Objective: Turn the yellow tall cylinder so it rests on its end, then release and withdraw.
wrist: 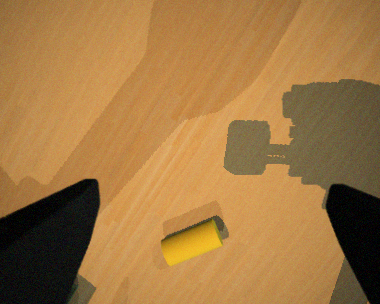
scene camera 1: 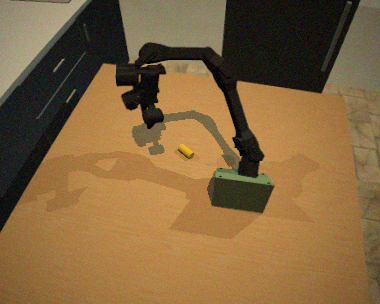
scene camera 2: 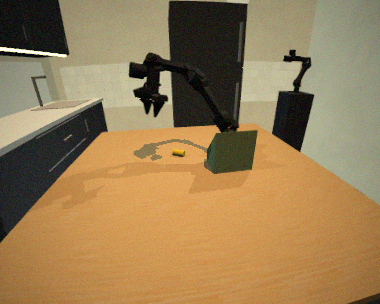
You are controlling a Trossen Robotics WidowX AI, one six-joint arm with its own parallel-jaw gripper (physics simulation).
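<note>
The yellow cylinder (scene camera 1: 186,151) (scene camera 2: 178,153) (wrist: 192,243) lies on its side on the wooden table (scene camera 1: 125,260) (scene camera 2: 175,240). In the wrist view it lies slightly tilted, in the lower middle, between the lines of the two fingers but well below them. My gripper (scene camera 1: 141,117) (scene camera 2: 152,114) (wrist: 214,193) is open and empty, pointing down. It hangs high above the table, to the left of the cylinder in both scene views, and does not touch it.
The arm's green base block (scene camera 1: 240,192) (scene camera 2: 234,152) stands on the table to the right of the cylinder. Shadows of the arm fall around the cylinder. Dark cabinets (scene camera 1: 45,100) (scene camera 2: 55,150) stand along the left. A second arm stands on a dark pedestal (scene camera 2: 292,117) behind the table.
</note>
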